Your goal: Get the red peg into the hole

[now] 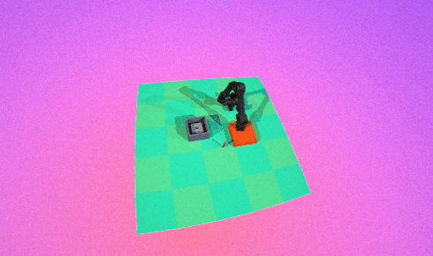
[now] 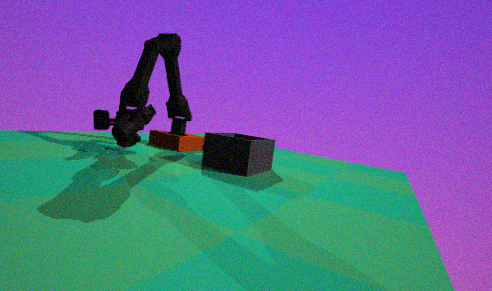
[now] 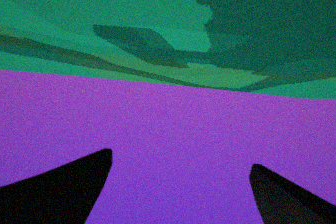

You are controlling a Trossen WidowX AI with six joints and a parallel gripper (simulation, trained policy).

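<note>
My gripper tip is now 42 cm to the right of the red peg, 19 cm short of it and 3 cm above it. Round my gripper tip: grey box (40 cm ahead, 29 cm to the left, 5 cm below); plate (40 cm ahead, 29 cm to the left, 3 cm below).
</note>
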